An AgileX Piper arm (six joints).
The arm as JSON. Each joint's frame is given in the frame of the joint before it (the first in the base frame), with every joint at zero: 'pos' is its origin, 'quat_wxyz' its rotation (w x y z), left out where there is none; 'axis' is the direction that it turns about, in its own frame. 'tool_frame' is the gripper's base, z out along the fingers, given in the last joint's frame.
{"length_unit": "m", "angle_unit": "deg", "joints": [
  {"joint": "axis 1", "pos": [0.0, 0.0, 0.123], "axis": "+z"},
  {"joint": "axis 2", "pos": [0.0, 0.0, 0.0], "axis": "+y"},
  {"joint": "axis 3", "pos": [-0.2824, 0.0, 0.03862], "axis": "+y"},
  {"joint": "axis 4", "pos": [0.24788, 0.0, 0.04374], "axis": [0.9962, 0.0, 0.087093]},
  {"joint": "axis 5", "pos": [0.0, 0.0, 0.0], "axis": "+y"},
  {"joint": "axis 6", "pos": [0.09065, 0.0, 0.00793], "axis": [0.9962, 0.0, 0.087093]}
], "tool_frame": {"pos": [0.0, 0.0, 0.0], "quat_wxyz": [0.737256, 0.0, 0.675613, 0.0]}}
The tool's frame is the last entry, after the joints.
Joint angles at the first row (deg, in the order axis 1, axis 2, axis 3, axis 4, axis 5, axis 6):
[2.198, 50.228, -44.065, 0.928, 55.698, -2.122]
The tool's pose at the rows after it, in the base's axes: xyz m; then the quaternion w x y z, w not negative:
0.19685 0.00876 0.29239 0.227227 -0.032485 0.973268 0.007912
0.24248 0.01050 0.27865 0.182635 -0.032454 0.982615 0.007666
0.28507 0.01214 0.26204 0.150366 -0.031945 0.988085 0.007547
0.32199 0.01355 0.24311 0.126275 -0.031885 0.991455 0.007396
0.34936 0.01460 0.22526 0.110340 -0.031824 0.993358 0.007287
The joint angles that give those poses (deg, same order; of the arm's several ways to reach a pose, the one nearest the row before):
[2.199, 62.892, -48.784, 0.927, 54.618, -1.985]
[2.197, 74.514, -54.926, 0.928, 54.359, -1.987]
[2.199, 84.930, -61.414, 0.927, 54.182, -1.933]
[2.197, 93.942, -67.578, 0.928, 54.122, -1.934]
[2.198, 100.779, -72.441, 0.928, 53.986, -1.934]

